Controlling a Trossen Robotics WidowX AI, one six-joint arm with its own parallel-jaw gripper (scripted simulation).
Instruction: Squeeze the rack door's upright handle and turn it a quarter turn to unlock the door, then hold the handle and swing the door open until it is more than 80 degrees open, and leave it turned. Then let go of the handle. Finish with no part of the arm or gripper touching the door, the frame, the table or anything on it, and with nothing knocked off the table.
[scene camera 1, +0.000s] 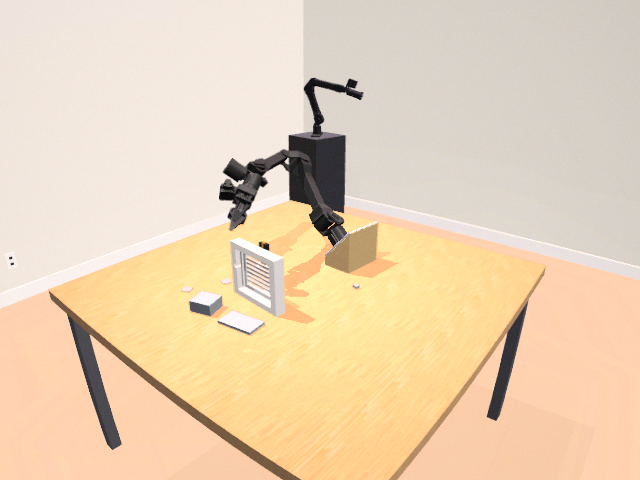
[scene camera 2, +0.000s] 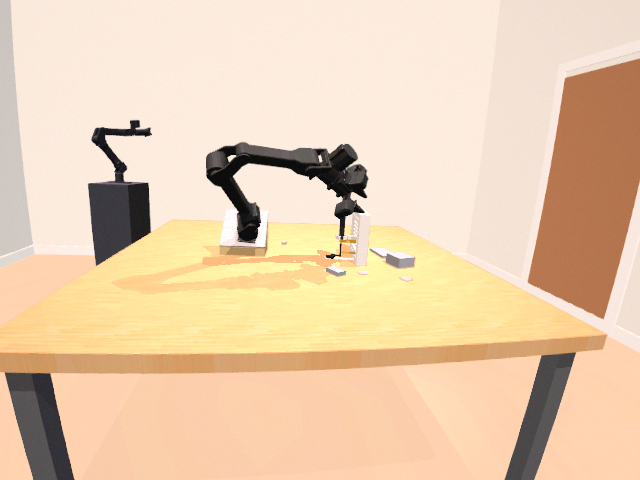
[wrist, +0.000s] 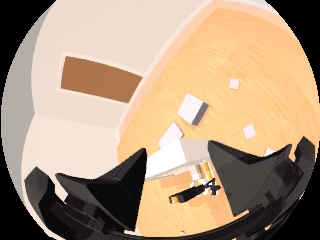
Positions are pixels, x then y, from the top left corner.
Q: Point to my gripper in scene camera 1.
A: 232, 225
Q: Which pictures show my gripper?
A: Scene camera 1, scene camera 2 and the wrist view: all of them.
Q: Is my gripper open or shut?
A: Open.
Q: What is my gripper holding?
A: Nothing.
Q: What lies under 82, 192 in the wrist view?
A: My gripper.
